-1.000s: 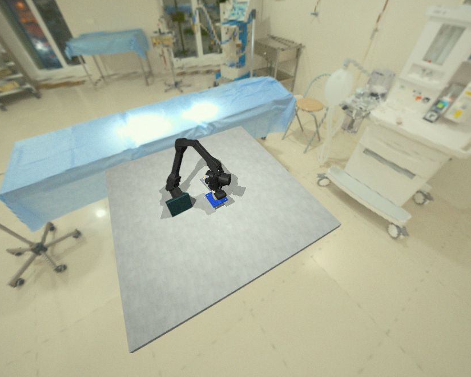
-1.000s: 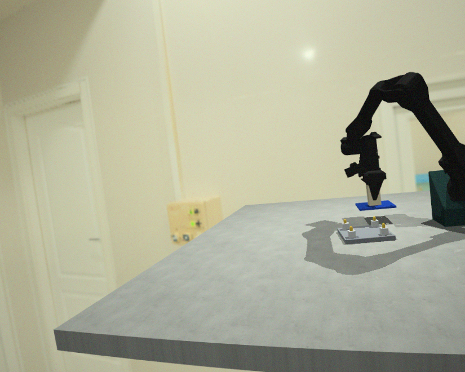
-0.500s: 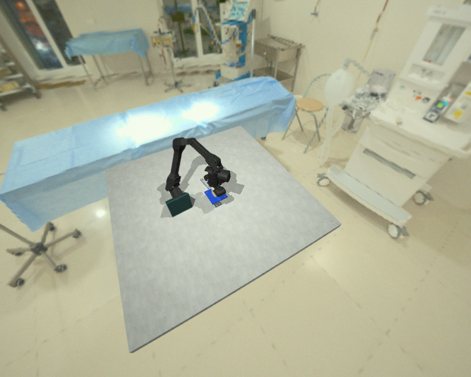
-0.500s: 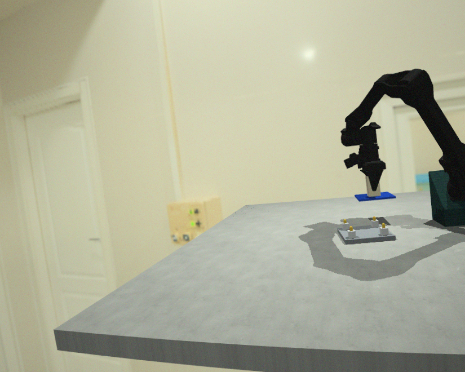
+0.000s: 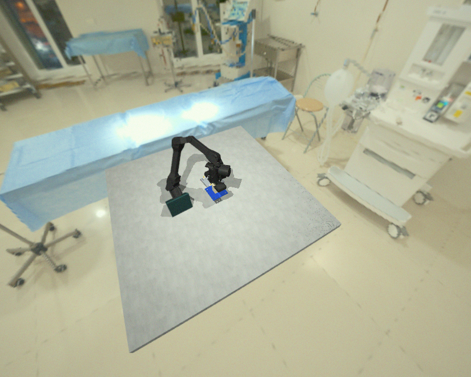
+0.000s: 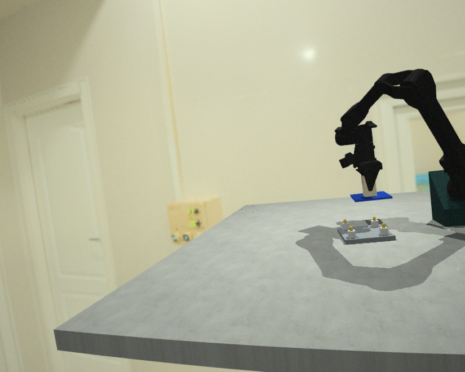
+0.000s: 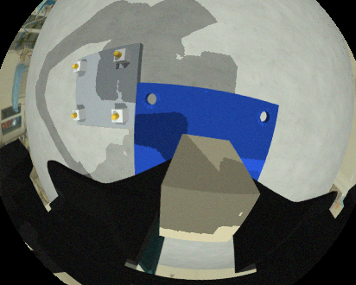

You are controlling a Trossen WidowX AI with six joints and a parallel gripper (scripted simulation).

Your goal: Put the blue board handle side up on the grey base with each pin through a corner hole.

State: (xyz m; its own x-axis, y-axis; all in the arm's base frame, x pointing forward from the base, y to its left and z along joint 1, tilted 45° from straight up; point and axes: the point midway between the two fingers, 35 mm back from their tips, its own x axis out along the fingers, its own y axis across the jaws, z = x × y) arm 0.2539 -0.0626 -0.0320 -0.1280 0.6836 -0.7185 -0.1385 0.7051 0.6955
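The grey base lies 30 mm ahead of my gripper tip, 170 mm to the left of it and 100 mm below it. The rest, counted from my gripper tip: blue board: right at my gripper tip.
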